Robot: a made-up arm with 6 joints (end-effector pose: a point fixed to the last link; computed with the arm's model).
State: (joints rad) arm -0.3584 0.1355 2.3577 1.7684 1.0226 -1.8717
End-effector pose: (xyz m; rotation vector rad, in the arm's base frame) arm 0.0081 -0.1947 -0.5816 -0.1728 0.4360 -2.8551
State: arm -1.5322 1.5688 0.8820 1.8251 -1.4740 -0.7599
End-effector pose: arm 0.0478 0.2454 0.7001 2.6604 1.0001 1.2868
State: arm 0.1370 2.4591 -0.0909 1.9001 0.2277 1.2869
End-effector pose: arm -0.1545 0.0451 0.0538 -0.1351 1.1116 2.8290
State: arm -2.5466 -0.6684 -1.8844 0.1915 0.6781 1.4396
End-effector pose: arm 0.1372 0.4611 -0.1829 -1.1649 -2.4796 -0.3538
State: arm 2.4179 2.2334 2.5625 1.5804 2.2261 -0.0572
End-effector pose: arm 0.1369 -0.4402 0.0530 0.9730 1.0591 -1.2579
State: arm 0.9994 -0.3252 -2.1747 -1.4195 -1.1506 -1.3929
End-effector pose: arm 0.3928 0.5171 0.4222 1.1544 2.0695 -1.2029
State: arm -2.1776 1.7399 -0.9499 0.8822 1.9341 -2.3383
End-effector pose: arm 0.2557 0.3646 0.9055 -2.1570 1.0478 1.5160
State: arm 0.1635 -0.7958 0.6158 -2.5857 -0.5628 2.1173
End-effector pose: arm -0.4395 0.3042 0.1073 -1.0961 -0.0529 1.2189
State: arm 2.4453 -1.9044 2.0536 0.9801 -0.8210 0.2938
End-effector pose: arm -0.5750 -0.1175 0.4663 0.6127 -0.2870 1.9677
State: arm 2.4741 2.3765 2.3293 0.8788 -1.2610 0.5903
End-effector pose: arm -0.6691 -0.3378 0.4028 -0.7478 2.0537 1.2733
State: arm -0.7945 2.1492 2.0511 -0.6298 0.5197 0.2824
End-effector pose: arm -0.4809 -0.0130 -0.3381 1.8125 -2.3954 -0.6387
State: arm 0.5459 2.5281 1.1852 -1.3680 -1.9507 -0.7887
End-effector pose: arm -0.0841 -0.8080 -0.8091 -1.2870 0.5934 -0.4757
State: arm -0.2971 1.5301 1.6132 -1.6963 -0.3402 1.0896
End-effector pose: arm -0.3930 -0.4950 -0.4937 1.6258 -2.1390 0.9857
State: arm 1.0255 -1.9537 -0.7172 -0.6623 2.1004 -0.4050
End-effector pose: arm 0.4790 0.5537 -0.4620 0.9087 0.5210 0.1792
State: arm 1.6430 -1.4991 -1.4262 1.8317 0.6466 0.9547
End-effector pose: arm 0.2549 -0.4398 0.3397 -0.5458 -0.0198 -2.2692
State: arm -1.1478 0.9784 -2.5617 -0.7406 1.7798 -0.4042
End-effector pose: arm -0.4719 0.1777 -0.6364 -0.5880 1.9071 0.7086
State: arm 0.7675 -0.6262 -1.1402 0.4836 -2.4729 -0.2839
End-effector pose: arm 0.4202 -0.0860 0.8824 1.2435 -1.5288 -0.1841
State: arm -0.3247 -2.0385 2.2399 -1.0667 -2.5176 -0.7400
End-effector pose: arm 0.0406 1.1101 -0.0900 1.1264 1.6542 -1.0034
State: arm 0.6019 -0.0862 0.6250 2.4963 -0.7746 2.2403
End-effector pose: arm -0.3004 -0.1868 -0.2432 -0.8513 -1.4431 1.1510
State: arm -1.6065 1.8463 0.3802 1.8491 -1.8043 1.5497
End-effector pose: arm 0.2803 0.1006 0.5243 0.3559 -0.0277 -1.7442
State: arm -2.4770 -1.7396 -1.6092 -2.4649 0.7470 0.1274
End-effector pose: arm 0.3082 -0.3904 1.0849 -1.7455 -0.8326 -1.8012
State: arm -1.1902 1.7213 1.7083 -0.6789 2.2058 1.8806
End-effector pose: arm 0.1962 0.0382 -0.2880 2.0719 0.6801 -0.1421
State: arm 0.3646 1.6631 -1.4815 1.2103 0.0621 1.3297
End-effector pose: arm 0.4854 0.1213 -0.5051 -1.7483 -1.9525 -0.7769
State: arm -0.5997 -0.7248 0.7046 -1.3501 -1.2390 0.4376
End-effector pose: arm -0.2408 0.3949 0.7992 1.0171 -0.3974 1.6252
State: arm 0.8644 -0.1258 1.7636 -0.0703 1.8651 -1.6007
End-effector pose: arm -0.0921 0.0821 -0.3392 -0.1689 0.9277 -2.6424
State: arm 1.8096 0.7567 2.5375 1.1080 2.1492 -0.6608
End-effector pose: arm -0.0876 -0.6634 0.0446 -0.0619 0.2541 -1.8958
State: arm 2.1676 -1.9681 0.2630 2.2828 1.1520 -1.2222
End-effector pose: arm -0.4075 -0.1635 0.2460 1.5852 -0.9250 1.8295
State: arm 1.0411 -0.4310 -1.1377 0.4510 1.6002 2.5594
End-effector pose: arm 0.2347 -0.4082 0.4987 -0.7276 -0.5859 2.6404
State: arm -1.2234 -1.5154 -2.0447 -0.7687 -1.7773 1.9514
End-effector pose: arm 0.2698 0.1315 1.0481 0.4987 0.0744 -0.1150
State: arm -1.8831 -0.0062 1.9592 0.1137 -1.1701 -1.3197
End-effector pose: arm -0.4329 -0.2547 0.4969 -2.7227 0.7339 -0.8390
